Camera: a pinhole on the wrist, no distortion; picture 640 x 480 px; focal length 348.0 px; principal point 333.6 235.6 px. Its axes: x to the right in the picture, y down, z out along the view. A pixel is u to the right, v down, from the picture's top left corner.
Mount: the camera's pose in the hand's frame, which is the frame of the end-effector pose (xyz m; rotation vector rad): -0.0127 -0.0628 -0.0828 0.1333 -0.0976 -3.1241
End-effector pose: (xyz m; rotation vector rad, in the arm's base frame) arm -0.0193 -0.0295 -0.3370 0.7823 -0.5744 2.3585
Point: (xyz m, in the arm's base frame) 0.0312 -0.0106 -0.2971
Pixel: 267 235
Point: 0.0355 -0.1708 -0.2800
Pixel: 364 78
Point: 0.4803 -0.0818 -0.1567
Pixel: 480 458
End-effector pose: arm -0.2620 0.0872 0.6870 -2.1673 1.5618 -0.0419
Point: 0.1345 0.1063 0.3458
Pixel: 146 380
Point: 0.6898 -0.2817 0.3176
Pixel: outside the picture
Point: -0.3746 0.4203 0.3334
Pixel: 468 107
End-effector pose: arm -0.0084 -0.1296 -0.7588 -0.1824 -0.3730 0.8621
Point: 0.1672 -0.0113 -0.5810
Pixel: outside the picture
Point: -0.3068 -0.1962 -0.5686
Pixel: 450 104
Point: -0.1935 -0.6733 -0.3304
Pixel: 561 431
